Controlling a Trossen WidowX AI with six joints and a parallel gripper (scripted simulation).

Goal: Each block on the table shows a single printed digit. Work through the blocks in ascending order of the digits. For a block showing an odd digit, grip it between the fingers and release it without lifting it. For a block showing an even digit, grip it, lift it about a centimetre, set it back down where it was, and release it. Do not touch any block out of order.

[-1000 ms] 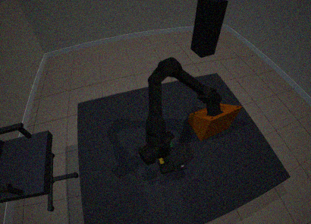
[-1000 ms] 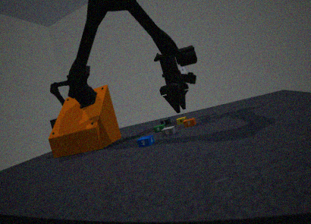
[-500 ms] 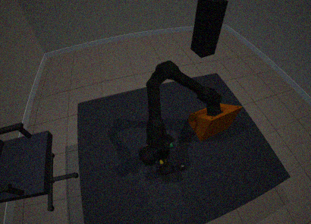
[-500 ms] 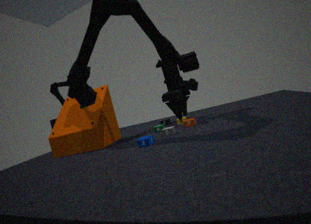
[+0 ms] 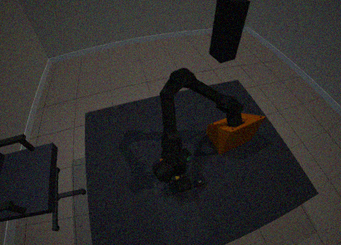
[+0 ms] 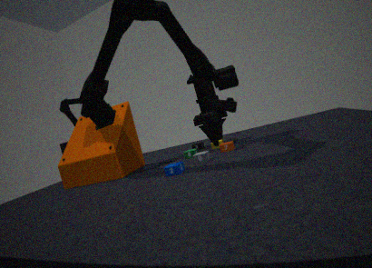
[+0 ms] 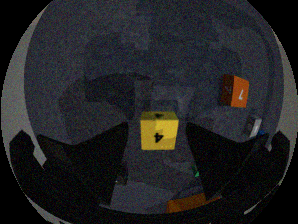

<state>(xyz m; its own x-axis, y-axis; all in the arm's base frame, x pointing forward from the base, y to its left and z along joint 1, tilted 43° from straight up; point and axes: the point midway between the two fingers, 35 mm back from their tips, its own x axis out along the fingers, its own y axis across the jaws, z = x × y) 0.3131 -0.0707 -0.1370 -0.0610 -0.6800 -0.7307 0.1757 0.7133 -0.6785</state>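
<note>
Now: the yellow block right at my gripper tip. Round my gripper tip: orange block 30 mm ahead, 100 mm to the right; then green block 80 mm behind, 60 mm to the right; then black block 80 mm behind, 70 mm to the left.
</note>
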